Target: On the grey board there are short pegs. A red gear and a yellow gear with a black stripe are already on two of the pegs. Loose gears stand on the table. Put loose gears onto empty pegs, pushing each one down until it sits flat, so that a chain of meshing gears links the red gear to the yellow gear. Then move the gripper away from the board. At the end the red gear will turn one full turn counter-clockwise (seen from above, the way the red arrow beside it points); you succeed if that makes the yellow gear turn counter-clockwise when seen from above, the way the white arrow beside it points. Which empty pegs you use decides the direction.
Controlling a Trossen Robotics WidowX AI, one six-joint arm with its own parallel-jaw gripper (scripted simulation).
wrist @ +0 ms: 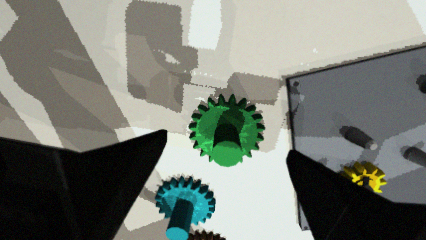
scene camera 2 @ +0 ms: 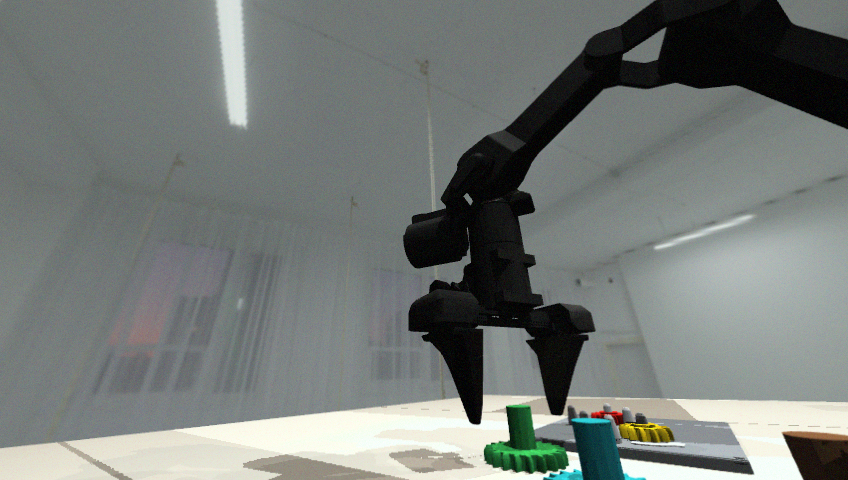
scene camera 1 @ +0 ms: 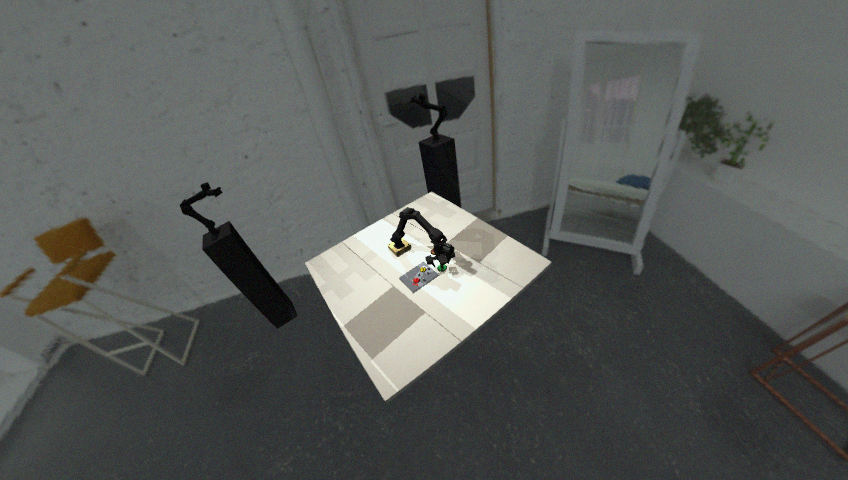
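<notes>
A green gear, a yellow gear and a grey board are in view. My gripper is here too, open, and it holds nothing. As for the wrist view, my gripper can be seen there as well.
</notes>
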